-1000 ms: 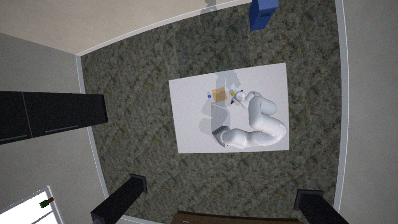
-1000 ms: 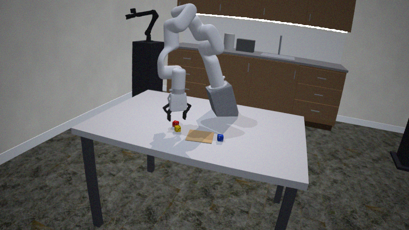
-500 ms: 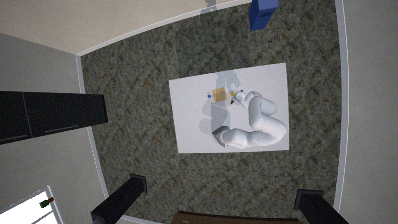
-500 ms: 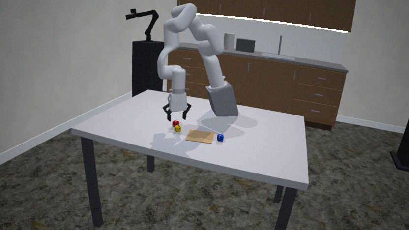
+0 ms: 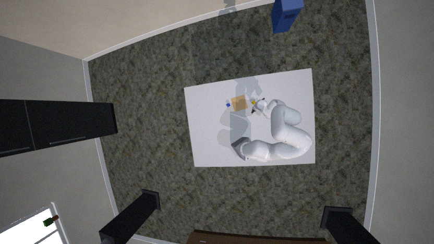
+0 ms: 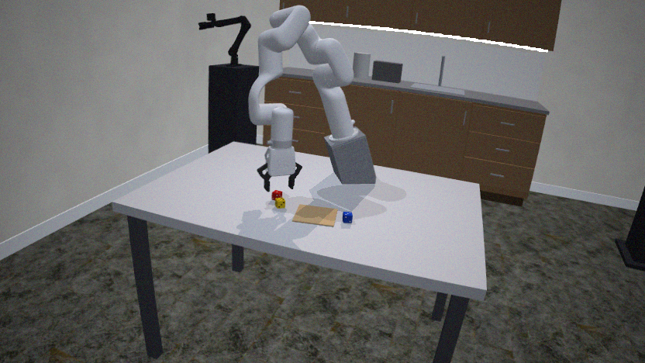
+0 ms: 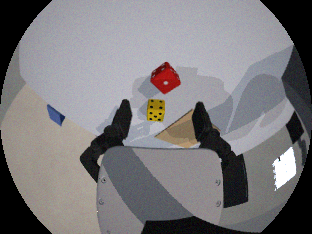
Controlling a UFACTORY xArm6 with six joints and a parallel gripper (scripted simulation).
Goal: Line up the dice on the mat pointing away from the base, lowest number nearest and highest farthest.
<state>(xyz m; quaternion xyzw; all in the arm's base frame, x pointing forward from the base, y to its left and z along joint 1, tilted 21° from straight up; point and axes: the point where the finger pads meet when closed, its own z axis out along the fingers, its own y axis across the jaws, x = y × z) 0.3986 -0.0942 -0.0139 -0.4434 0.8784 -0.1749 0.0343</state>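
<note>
Now: hand 4 cm above the red die, 2 cm to the left of it and 2 cm past it. The rest, counted from my hand: yellow die: 4 cm below, 3 cm to the left, 3 cm ahead; then blue die: 27 cm to the left, 4 cm below, 1 cm ahead; then tan mat: 16 cm to the left, 6 cm below, 3 cm ahead.
</note>
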